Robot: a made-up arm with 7 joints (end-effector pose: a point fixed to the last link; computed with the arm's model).
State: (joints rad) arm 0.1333 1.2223 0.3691 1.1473 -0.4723 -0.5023 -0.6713
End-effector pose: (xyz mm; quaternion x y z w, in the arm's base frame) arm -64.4 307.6 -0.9 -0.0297 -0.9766 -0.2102 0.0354
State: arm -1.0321 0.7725 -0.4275 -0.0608 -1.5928 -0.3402 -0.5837
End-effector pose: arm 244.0 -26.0 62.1 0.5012 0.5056 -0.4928 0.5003
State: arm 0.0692 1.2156 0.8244 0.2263 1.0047 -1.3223 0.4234
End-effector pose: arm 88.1 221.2 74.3 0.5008 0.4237 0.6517 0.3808
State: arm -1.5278 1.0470 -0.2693 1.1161 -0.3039 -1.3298 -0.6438
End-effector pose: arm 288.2 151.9 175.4 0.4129 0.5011 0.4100 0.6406
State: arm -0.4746 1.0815 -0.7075 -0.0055 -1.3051 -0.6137 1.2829
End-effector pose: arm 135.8 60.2 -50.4 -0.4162 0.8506 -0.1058 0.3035
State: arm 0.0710 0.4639 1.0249 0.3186 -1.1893 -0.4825 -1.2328
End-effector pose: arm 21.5 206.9 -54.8 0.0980 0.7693 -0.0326 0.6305
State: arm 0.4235 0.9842 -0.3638 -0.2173 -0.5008 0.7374 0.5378
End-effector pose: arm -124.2 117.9 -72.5 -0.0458 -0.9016 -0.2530 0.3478
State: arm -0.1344 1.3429 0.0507 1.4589 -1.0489 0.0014 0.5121
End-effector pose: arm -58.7 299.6 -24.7 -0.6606 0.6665 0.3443 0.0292
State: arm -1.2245 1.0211 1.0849 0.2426 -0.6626 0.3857 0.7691
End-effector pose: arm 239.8 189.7 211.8 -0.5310 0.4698 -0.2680 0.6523
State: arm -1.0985 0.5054 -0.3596 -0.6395 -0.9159 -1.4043 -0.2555
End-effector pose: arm 132.7 -38.8 150.4 0.3373 -0.1041 -0.3908 0.8501
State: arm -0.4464 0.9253 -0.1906 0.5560 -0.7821 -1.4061 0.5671
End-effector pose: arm 152.0 139.7 -13.4 -0.1340 0.6171 -0.0011 0.7754
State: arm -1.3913 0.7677 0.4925 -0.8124 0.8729 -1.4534 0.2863
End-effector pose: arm 127.6 -17.2 220.6 0.1708 -0.4205 0.5796 0.6768
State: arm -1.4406 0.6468 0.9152 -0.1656 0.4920 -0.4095 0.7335
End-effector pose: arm 207.4 132.0 254.5 -0.4792 0.1074 0.1892 0.8503
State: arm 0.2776 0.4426 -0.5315 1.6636 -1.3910 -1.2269 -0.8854
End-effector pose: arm -215.6 149.8 -62.8 -0.0111 -0.9949 0.0088 0.1001
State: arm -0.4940 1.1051 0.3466 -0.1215 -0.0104 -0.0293 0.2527
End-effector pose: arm 193.2 175.2 81.2 0.0236 0.7136 0.4201 0.5601
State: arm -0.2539 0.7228 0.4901 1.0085 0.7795 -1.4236 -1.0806
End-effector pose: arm 87.5 165.9 -86.2 -0.7374 -0.6441 -0.1946 0.0588
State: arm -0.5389 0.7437 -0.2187 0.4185 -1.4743 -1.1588 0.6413
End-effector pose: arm 184.1 102.7 -20.3 -0.4677 0.5678 -0.2927 0.6109
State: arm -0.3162 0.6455 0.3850 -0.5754 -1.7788 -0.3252 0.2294
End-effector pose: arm 134.6 26.7 81.7 -0.0090 0.5509 -0.6024 0.5775
